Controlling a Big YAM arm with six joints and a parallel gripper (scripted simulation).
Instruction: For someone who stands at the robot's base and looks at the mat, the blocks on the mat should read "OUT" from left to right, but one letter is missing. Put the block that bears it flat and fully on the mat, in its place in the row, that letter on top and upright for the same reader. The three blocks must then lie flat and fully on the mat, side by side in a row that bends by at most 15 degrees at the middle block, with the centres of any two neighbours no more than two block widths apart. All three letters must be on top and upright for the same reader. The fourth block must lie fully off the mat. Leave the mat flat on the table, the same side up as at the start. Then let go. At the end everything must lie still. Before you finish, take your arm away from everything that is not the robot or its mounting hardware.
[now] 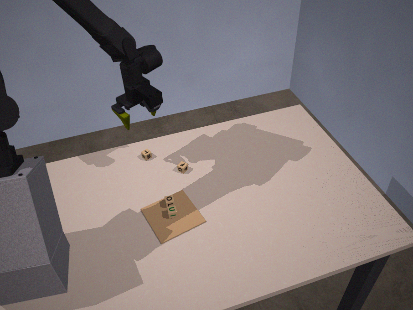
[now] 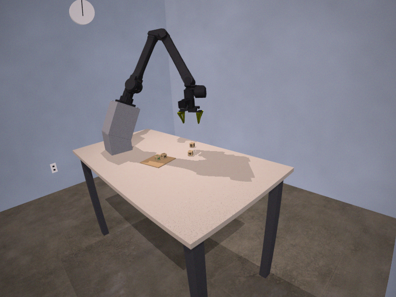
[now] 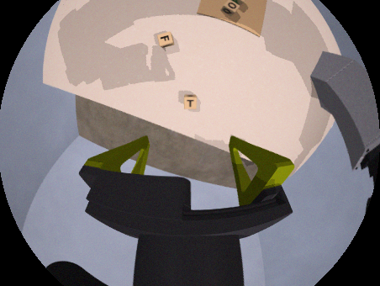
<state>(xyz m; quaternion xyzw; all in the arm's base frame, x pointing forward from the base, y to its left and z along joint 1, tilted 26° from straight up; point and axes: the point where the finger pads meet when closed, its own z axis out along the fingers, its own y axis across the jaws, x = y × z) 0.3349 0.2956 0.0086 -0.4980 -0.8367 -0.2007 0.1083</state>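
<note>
Right now the T block is 14 cm below my hand. Round my hand: U block (27 cm to the right, 14 cm below, 4 cm ahead); then mat (27 cm to the right, 15 cm below, 4 cm ahead).
</note>
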